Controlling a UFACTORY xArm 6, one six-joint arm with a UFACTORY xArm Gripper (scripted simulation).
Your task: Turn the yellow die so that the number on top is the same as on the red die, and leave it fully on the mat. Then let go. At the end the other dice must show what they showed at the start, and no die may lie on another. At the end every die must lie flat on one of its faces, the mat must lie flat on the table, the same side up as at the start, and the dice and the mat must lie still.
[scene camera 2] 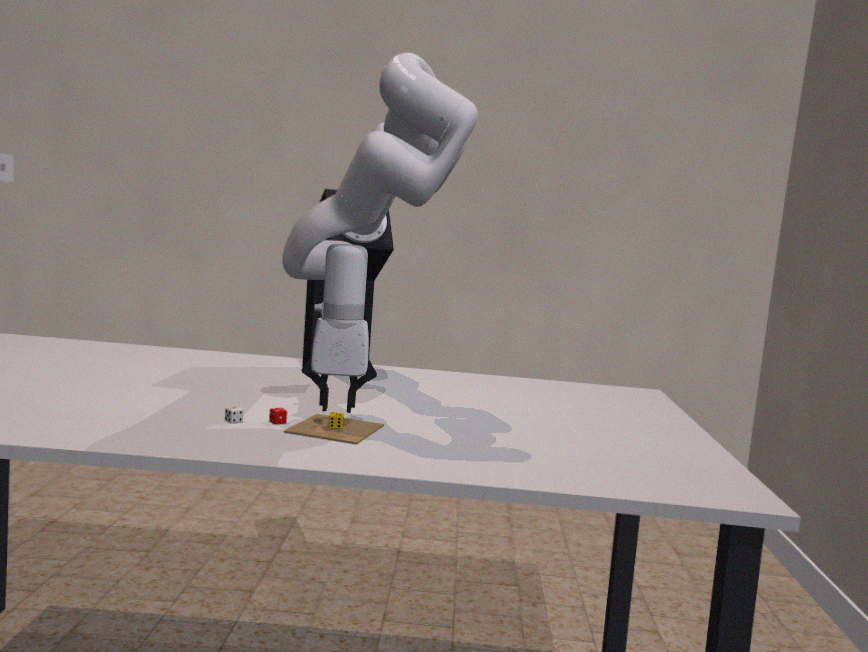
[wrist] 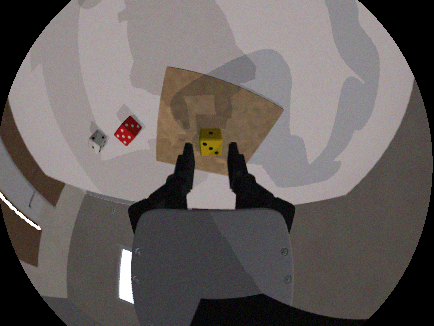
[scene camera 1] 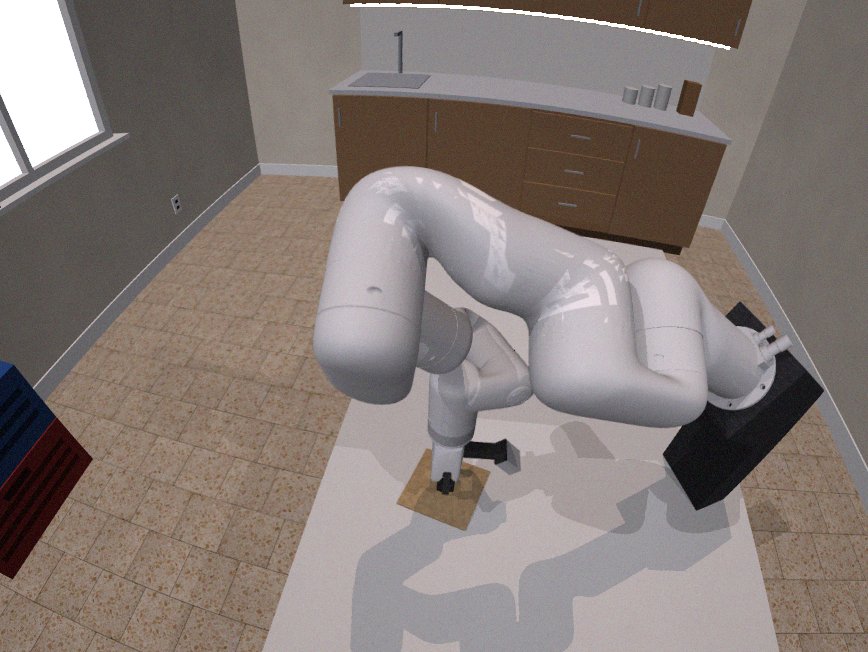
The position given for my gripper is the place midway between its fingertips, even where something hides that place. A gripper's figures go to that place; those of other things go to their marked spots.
Scene:
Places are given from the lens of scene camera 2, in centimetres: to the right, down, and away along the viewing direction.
my gripper [scene camera 2: 336, 410]: -18, 16, 148
mat [scene camera 2: 353, 431]: -15, 19, 147

